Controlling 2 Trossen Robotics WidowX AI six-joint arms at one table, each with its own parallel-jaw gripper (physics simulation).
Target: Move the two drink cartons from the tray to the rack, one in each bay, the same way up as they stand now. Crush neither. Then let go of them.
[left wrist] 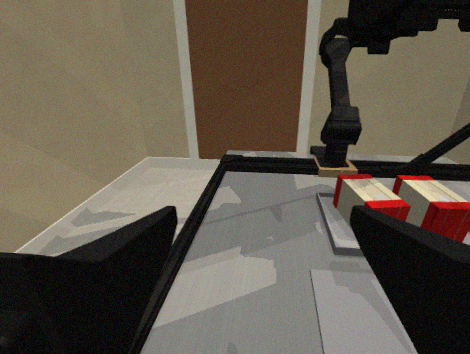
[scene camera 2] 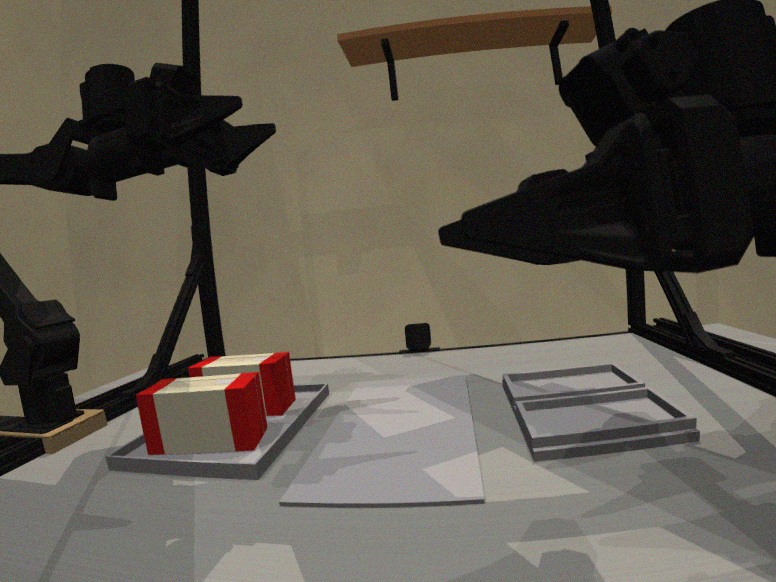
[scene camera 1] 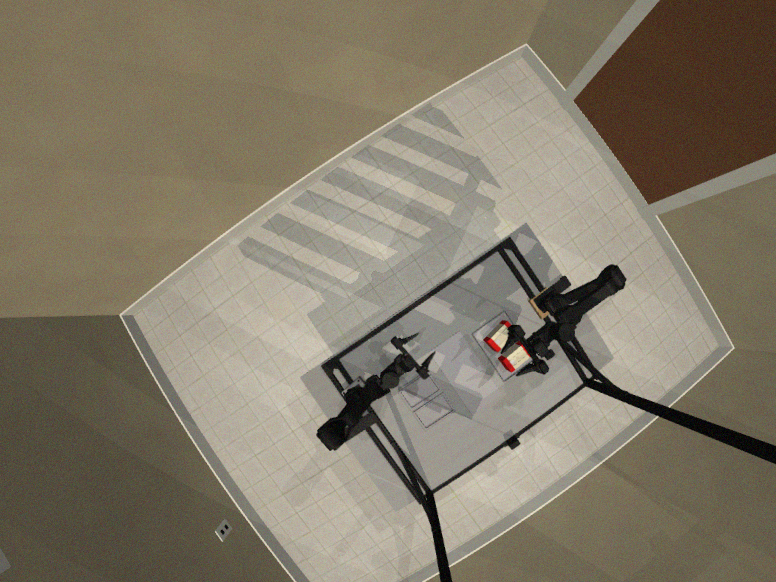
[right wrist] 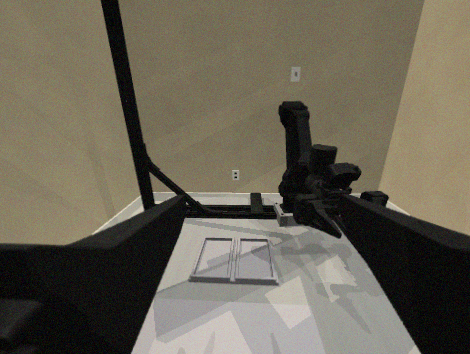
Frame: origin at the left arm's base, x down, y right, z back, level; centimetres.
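Seen in the pictures: left gripper, fingertip midpoint: (left wrist: 263, 214) (scene camera 2: 448, 232) (scene camera 1: 427, 342); right gripper, fingertip midpoint: (scene camera 2: 259, 115) (scene camera 1: 508, 364) (right wrist: 261, 201); left arm's base at its link origin: (scene camera 1: 357, 394) (right wrist: 289, 208); right arm's base at its link origin: (left wrist: 334, 162) (scene camera 2: 51, 420) (scene camera 1: 545, 303).
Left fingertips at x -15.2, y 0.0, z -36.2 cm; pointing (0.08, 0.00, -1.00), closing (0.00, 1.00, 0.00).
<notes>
Offsets run from my left fingertips to a thing's top centre. "spot": to the spot under its first point.
Two box-shaped drink cartons, cream with red ends, stand side by side on the tray {dx +18.0, dy +26.7, dz -24.3 cm} (scene camera 1: 488, 357) (scene camera 2: 188, 469) (left wrist: 346, 251). One carton {dx +12.2, dy +20.9, dz -25.2 cm} (scene camera 1: 499, 336) (scene camera 2: 191, 416) (left wrist: 372, 192) is nearer in scene camera 2, the other carton {dx +12.2, dy +32.0, dz -24.4 cm} (scene camera 1: 516, 357) (scene camera 2: 275, 383) (left wrist: 431, 192) behind it. The rack {dx +17.6, dy +22.0, dz +16.4 cm} (scene camera 1: 438, 419) (scene camera 2: 614, 432) (right wrist: 255, 281) has two empty bays. My left gripper (scene camera 1: 426, 344) (scene camera 2: 451, 234) (left wrist: 263, 214) is open and empty, high above the table beside the rack. My right gripper (scene camera 1: 512, 355) (scene camera 2: 257, 114) (right wrist: 261, 201) is open and empty, high above the cartons.
A thin pale flat sheet (scene camera 2: 401, 438) (left wrist: 345, 300) lies on the table between tray and rack. Black rails frame the table, with posts (scene camera 2: 206, 263) rising from them. A small black block {spot: dx +16.0, dy +59.8, dz -0.1 cm} (scene camera 1: 512, 440) (scene camera 2: 417, 336) sits at one table edge. A brown shelf (scene camera 2: 470, 36) hangs on the wall.
</notes>
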